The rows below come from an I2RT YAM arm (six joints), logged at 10 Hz.
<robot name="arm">
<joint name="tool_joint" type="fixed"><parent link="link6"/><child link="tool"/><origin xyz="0 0 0"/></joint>
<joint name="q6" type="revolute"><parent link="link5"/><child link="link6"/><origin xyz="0 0.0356 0.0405" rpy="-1.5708 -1.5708 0"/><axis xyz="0 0 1"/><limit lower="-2.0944" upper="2.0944"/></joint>
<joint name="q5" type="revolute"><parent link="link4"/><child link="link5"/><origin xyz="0.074 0.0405 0.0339" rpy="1.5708 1.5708 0"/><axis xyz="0 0 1"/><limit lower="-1.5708" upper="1.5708"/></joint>
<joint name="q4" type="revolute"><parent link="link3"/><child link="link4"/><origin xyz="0.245 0.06 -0.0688"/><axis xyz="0 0 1"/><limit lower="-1.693" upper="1.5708"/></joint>
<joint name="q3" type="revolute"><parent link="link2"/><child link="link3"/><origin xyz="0 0.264 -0.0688" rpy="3.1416 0 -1.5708"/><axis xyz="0 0 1"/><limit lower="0" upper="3.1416"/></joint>
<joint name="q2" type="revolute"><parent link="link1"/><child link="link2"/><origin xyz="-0.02 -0.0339 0.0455" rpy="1.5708 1.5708 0"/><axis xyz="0 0 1"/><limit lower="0" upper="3.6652"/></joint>
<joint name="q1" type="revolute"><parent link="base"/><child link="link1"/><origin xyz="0 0 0.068" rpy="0 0 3.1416"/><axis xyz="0 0 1"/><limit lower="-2.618" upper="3.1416"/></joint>
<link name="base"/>
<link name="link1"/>
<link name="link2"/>
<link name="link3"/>
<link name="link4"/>
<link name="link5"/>
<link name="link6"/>
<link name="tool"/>
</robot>
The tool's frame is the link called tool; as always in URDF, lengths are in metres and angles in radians.
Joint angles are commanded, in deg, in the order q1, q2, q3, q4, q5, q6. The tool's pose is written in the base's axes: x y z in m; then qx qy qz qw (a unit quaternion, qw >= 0). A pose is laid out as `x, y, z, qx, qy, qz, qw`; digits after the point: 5 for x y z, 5 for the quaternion.
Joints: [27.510 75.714 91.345 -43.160 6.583 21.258]
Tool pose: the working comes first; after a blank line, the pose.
Where each joint sits with the arm in this pose, in the base's axes (m; each line is computed from the numbers above, not from the rounded line before):
q1: 0.0000 0.0000 0.0680
q2: 0.0021 0.0393 0.1135
q3: -0.0239 -0.0518 0.3693
q4: 0.1392 0.1107 0.4931
q5: 0.2297 0.1196 0.4948
q6: 0.2428 0.1218 0.4426
the tool: 0.2428 0.1218 0.4426

0.24278, 0.12184, 0.44258, -0.01682, 0.85399, 0.16902, 0.49179
